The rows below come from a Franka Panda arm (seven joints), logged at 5 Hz.
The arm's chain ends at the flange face. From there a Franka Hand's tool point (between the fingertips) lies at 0.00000 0.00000 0.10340 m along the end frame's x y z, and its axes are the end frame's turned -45 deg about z.
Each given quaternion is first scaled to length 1.
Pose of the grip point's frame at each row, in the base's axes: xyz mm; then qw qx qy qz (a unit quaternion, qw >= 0):
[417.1, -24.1, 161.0, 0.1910, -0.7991, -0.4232, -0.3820]
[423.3, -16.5, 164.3, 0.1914, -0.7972, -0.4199, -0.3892]
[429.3, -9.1, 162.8, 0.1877, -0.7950, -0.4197, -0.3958]
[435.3, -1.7, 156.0, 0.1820, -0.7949, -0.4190, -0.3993]
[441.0, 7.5, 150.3, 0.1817, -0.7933, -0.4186, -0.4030]
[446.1, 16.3, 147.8, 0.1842, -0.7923, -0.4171, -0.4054]
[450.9, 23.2, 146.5, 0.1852, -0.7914, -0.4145, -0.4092]
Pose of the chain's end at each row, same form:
[370.7, -89.1, 226.7, 0.3226, -0.9002, -0.0852, -0.2798]
[375.8, -81.9, 228.8, 0.3258, -0.8972, -0.0829, -0.2863]
[380.5, -74.3, 226.5, 0.3249, -0.8951, -0.0835, -0.2938]
[385.4, -66.2, 219.6, 0.3210, -0.8947, -0.0829, -0.2993]
[390.6, -57.2, 213.3, 0.3221, -0.8931, -0.0832, -0.3028]
[395.6, -48.8, 210.2, 0.3253, -0.8916, -0.0822, -0.3041]
[399.8, -42.2, 208.2, 0.3277, -0.8898, -0.0801, -0.3072]

